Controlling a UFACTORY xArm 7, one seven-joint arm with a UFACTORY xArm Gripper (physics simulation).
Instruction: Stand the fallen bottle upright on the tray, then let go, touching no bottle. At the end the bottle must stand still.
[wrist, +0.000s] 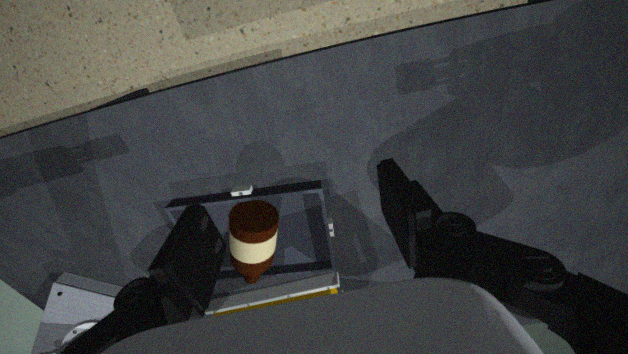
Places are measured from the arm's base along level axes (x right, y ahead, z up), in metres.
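Pixels of known places: gripper, fingertip midpoint: (295, 206).
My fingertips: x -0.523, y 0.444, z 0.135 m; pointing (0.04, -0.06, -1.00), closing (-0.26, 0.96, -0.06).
Observation:
For each thing: its middle in the pictures, then the offset to it from my fingertips. "pt": a spot on its surface instead. Level surfaces: height alone.
- brown bottle, body centre: (252, 249) dx +0.247, dy -0.081, dz -0.186 m
- tray, surface spot: (290, 189) pt dx +0.140, dy -0.019, dz -0.212 m
- dark table top, its level: dz -0.227 m
A brown bottle (253, 246) with a cream label shows over the tray (290, 189), in the lower middle of the wrist view. Its wide flat end is toward the top of the view and its narrow neck points to the bottom. Whether its side or an end rests on the tray is hard to tell. The tray has a dark rim with small white clips. My gripper (295, 206) is open and empty, one finger on each side of the bottle in the view. The left finger appears close beside the bottle and covers the tray's left part. The gap in depth is unclear.
The dark table top (320, 115) ends at a slanting edge, with a speckled tan surface (100, 45) beyond it at the upper left. A grey metal plate (85, 302) shows at the lower left. Broad shadows lie around the tray.

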